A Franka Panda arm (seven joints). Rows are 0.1 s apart.
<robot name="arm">
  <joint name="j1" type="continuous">
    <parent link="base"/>
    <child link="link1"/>
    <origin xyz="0 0 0.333" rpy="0 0 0"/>
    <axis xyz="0 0 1"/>
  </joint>
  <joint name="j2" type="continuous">
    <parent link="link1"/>
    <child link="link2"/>
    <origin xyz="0 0 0" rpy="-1.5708 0 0"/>
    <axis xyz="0 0 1"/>
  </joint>
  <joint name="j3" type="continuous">
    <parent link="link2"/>
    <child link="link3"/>
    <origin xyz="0 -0.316 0" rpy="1.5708 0 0"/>
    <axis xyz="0 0 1"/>
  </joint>
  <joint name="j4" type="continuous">
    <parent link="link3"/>
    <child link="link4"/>
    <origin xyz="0.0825 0 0" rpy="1.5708 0 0"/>
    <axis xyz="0 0 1"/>
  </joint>
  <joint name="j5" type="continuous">
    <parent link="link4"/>
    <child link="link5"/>
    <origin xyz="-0.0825 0.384 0" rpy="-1.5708 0 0"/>
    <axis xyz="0 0 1"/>
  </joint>
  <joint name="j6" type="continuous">
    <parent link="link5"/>
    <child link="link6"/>
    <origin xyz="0 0 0" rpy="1.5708 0 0"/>
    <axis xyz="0 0 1"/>
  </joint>
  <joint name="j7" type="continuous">
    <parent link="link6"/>
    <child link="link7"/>
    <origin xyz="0.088 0 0" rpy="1.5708 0 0"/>
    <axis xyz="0 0 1"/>
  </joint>
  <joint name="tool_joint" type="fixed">
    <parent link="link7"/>
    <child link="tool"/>
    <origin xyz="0 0 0.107" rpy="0 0 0"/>
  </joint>
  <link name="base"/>
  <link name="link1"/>
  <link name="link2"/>
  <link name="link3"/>
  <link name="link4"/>
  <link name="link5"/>
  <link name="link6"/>
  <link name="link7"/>
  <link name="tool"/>
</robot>
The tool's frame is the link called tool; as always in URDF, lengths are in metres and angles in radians. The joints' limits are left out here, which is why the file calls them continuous.
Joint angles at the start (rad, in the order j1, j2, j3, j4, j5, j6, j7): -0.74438, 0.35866, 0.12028, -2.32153, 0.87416, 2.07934, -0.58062
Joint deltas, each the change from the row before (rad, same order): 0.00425, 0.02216, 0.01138, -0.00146, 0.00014, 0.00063, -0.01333; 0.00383, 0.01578, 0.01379, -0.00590, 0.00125, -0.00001, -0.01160; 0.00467, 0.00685, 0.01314, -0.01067, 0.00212, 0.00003, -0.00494; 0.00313, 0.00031, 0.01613, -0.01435, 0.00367, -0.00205, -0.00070; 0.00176, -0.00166, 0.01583, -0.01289, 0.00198, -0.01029, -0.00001; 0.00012, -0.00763, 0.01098, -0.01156, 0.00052, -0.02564, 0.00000; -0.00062, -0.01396, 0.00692, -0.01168, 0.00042, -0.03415, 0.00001; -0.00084, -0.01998, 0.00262, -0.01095, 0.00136, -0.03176, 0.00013; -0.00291, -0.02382, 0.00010, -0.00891, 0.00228, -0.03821, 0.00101
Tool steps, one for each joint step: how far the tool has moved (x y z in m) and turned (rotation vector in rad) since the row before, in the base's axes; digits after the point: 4 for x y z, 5 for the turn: 0.0006, 0.0094, -0.0100, 0.01602, 0.00480, 0.02326; 0.0001, 0.0108, -0.0080, 0.01655, 0.00401, 0.02320; -0.0006, 0.0111, -0.0051, 0.01442, 0.00632, 0.01856; -0.0009, 0.0122, -0.0028, 0.01587, 0.00715, 0.01665; -0.0010, 0.0119, -0.0013, 0.02064, 0.00668, 0.01885; -0.0017, 0.0100, 0.0017, 0.02816, 0.00508, 0.01915; -0.0023, 0.0083, 0.0044, 0.03054, 0.00315, 0.01765; -0.0021, 0.0051, 0.0067, 0.02292, -0.00107, 0.01177; -0.0019, 0.0032, 0.0089, 0.02488, -0.00334, 0.00828
